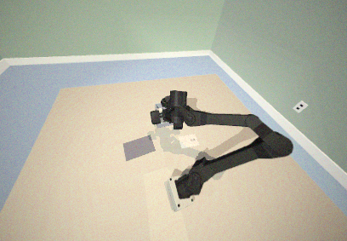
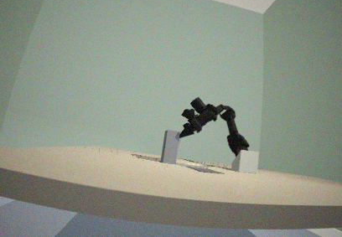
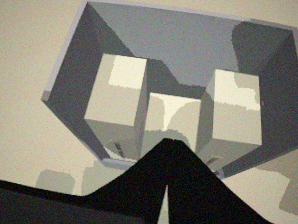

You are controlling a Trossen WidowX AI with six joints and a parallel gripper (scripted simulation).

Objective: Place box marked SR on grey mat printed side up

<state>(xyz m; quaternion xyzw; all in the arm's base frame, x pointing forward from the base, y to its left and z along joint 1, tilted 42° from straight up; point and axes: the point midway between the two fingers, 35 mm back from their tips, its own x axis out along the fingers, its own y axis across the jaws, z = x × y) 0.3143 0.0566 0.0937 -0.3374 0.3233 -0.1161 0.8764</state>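
Now: the white box marked SR 6 cm below my gripper tip, 2 cm ahead of it and 1 cm to the left of it. The rest, counted from my gripper tip: grey mat 17 cm to the left, 12 cm below, 10 cm behind; white card 13 cm below, 12 cm behind, 10 cm to the right.
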